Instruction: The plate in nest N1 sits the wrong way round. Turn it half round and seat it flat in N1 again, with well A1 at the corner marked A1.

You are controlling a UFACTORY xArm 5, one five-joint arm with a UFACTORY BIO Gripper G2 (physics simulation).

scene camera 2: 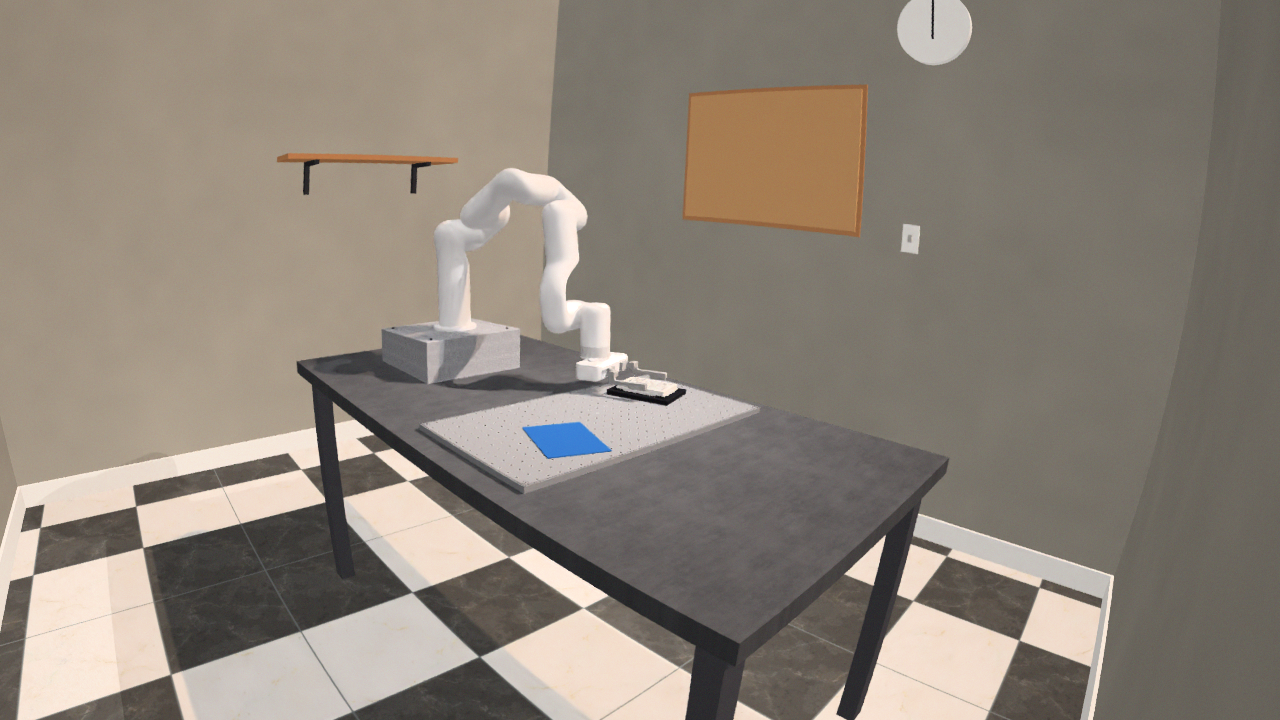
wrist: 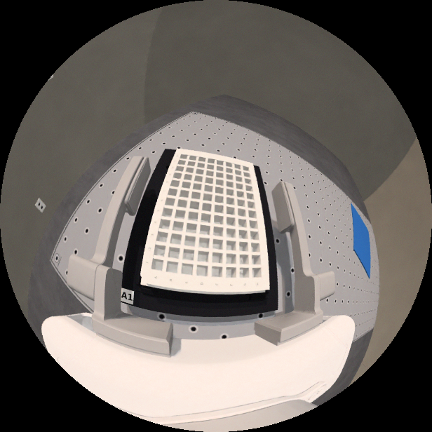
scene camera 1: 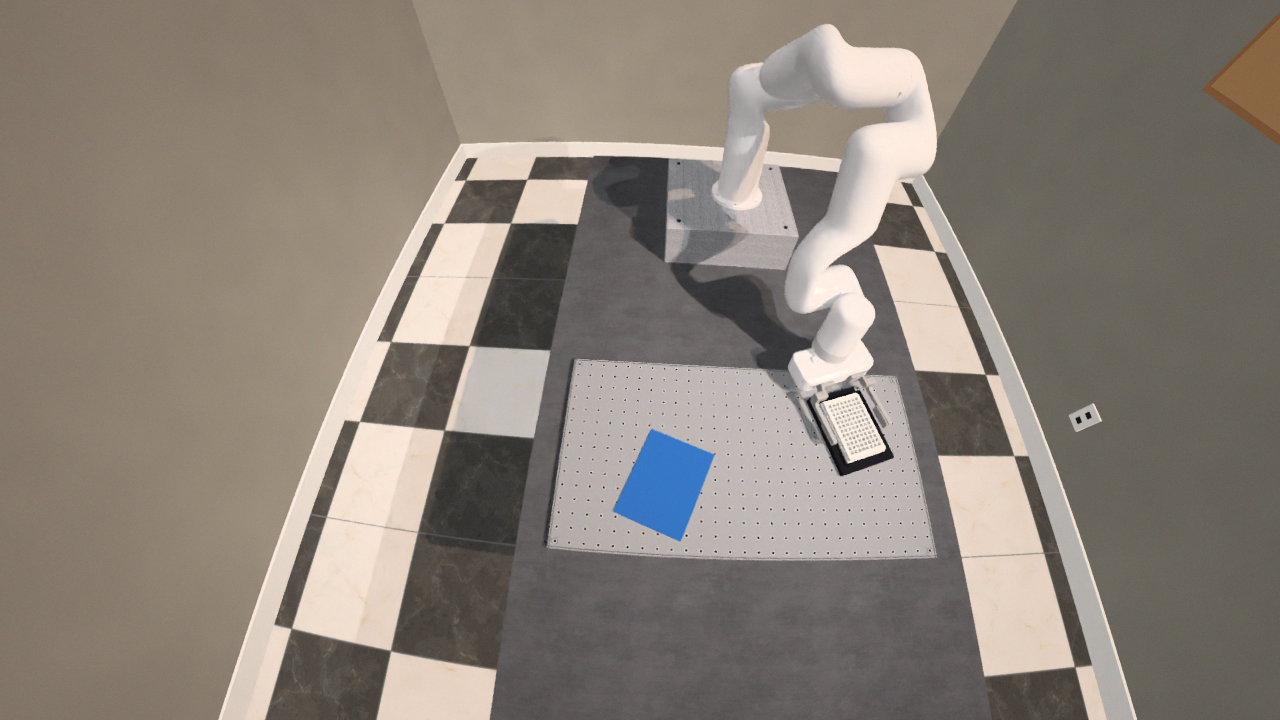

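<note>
The white well plate [scene camera 1: 855, 429] [scene camera 2: 650, 387] [wrist: 210, 220] lies on the black nest [scene camera 1: 864, 466] [scene camera 2: 666, 400] [wrist: 200, 306]. In the wrist view its near edge stands a little above the nest, with dark shadow under it, and it lies nearer the nest's right side. The label A1 [wrist: 127, 296] is at the nest's near left corner; the small marks on the plate are too small to read surely. My gripper [scene camera 1: 849, 427] [scene camera 2: 651, 378] [wrist: 210, 195] is open, one finger on each long side of the plate, with gaps between the fingers and the plate.
A blue flat square [scene camera 1: 664, 485] [scene camera 2: 566, 439] [wrist: 361, 240] lies on the perforated grey board [scene camera 1: 760, 528] [scene camera 2: 483, 447] [wrist: 85, 215], on the other side from the nest. The arm's grey base block [scene camera 1: 730, 248] [scene camera 2: 452, 356] stands at the back of the dark table [scene camera 1: 716, 626] [scene camera 2: 760, 510].
</note>
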